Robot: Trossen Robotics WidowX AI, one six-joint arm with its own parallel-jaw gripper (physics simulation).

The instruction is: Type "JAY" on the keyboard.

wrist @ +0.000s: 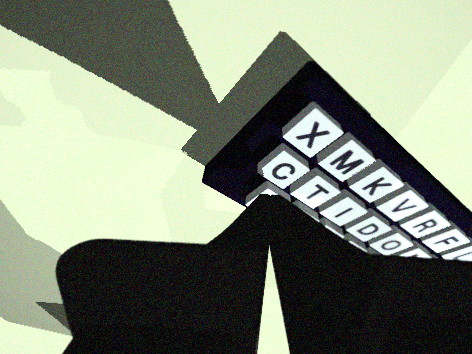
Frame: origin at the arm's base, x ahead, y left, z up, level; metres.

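Where they show: gripper, fingertip midpoint: [268,204].
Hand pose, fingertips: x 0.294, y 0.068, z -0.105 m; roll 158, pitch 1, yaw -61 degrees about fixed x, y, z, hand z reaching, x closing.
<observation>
Things, the pixels of their top centre, and the offset from my fingertips. Level surfaces: height alone.
- dark keyboard at its top centre: [396,249] dx +0.001, dy -0.079, dz -0.008 m
- Y key at its top centre: [267,204] dx -0.008, dy -0.005, dz -0.008 m
- C key at its top centre: [283,171] dx +0.012, dy +0.002, dz -0.008 m
- X key at its top centre: [312,135] dx +0.032, dy +0.004, dz -0.008 m
- T key at its top centre: [315,193] dx +0.010, dy -0.017, dz -0.008 m
- M key at its top centre: [346,162] dx +0.029, dy -0.015, dz -0.008 m
- K key at its top centre: [376,186] dx +0.027, dy -0.034, dz -0.008 m
- pale table surface at its surface level: dz -0.026 m
The dark keyboard [327,92] with white letter keys runs diagonally from upper middle to lower right in the wrist view. My gripper [268,204] is shut and empty, with its tips over the end key of the third row, the Y key [267,192]. The fingertips cover that key's letter and most of its top; whether they touch it I cannot tell. The C key [278,171] and X key [312,135] lie just beyond, and the T key [316,191] is to the right. The J and A keys do not show. The fingers hide much of the lower rows.
The M key [346,161], K key [377,185] and several other keys continue toward the right edge. The keyboard's near end is at the left, beside the pale table surface [125,175]. A broad dark shadow [125,50] falls across the table at upper left.
</observation>
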